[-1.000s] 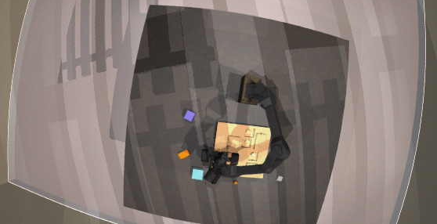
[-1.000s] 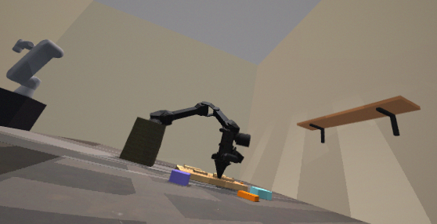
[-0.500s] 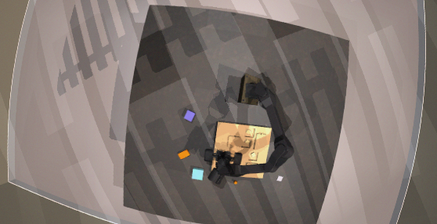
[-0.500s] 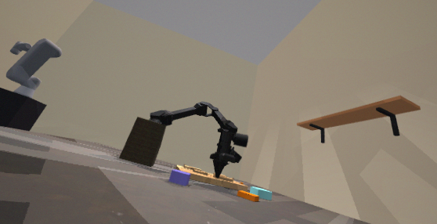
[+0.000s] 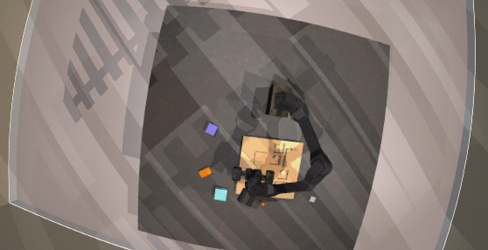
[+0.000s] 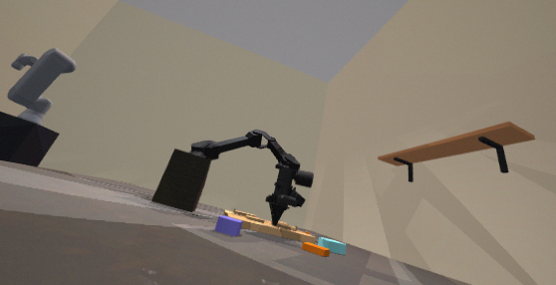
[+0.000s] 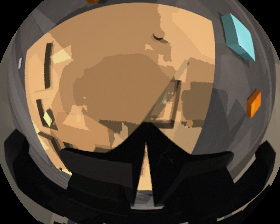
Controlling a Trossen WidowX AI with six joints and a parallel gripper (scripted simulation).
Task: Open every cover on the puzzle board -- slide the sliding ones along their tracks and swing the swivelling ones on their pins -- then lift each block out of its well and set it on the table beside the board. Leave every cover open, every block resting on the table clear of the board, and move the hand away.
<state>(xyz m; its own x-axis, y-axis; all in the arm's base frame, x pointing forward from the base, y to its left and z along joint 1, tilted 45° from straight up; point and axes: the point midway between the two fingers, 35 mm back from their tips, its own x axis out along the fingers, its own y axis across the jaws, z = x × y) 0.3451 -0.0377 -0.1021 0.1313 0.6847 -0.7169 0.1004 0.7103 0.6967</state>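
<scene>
My gripper tip is 10 mm past the puzzle board and 90 mm to the right of it. Also, from my gripper tip: cyan block: 130 mm ahead, 150 mm to the right, 10 mm below; then orange block: 20 mm ahead, 230 mm to the right, 20 mm below; then tiny orange piece: 180 mm ahead, 60 mm to the left, 10 mm below.
</scene>
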